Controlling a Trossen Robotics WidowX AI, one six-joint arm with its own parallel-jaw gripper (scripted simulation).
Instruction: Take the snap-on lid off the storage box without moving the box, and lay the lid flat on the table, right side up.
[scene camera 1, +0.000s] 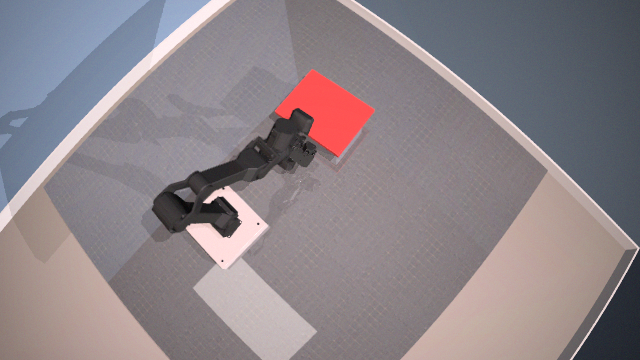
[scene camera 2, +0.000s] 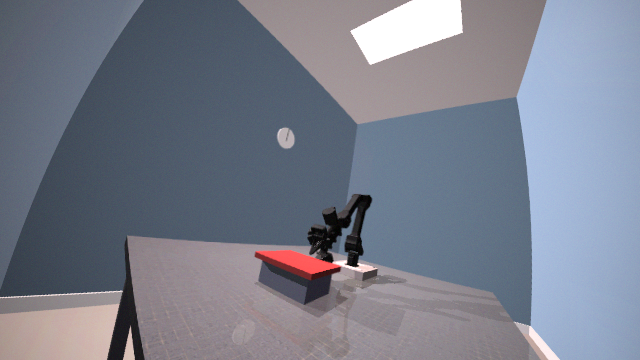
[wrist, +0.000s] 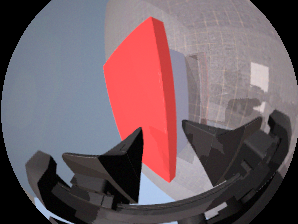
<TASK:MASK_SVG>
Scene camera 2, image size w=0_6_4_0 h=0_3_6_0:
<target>my gripper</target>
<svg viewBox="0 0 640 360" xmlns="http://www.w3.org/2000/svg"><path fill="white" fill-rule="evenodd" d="M315 224L307 232L307 239L310 245L312 245L309 254L312 255L316 252L316 259L333 264L333 255L327 251L332 249L333 242L337 242L337 234L333 229L326 229L326 226Z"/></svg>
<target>red lid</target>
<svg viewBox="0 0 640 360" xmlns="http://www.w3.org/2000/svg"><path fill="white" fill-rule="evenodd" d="M255 251L256 258L310 281L338 273L341 269L339 265L292 250Z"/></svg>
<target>storage box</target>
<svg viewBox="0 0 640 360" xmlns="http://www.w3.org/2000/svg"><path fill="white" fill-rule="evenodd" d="M261 263L258 281L303 305L324 297L330 292L332 274L310 281L265 261Z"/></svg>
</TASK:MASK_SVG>
